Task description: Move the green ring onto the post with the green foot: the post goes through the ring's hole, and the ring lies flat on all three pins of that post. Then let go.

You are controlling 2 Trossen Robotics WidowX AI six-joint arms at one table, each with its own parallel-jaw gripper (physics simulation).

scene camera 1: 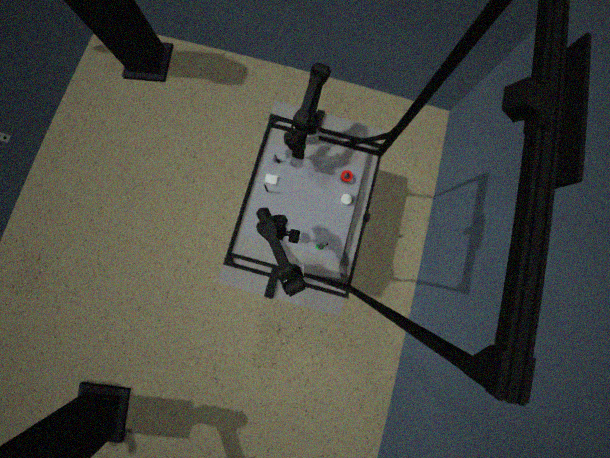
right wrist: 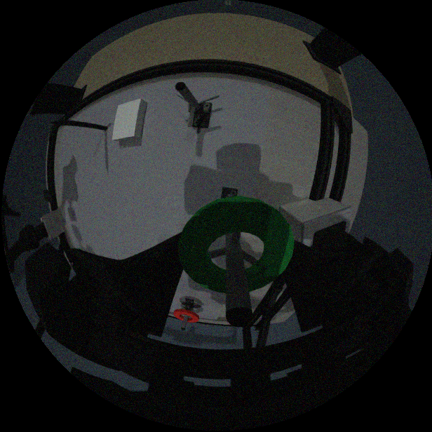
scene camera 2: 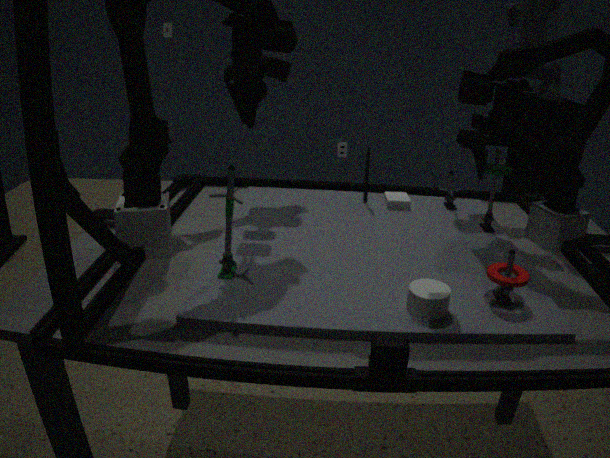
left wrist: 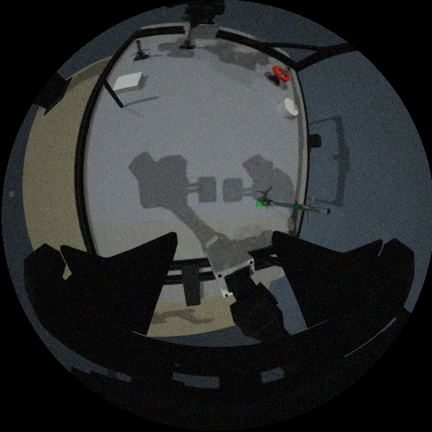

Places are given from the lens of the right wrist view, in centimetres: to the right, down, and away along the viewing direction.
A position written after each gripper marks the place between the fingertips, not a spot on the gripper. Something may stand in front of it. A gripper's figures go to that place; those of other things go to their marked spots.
right gripper (right wrist: 232, 236): 1, 2, 10
green ring (right wrist: 230, 214): 1, 0, 6
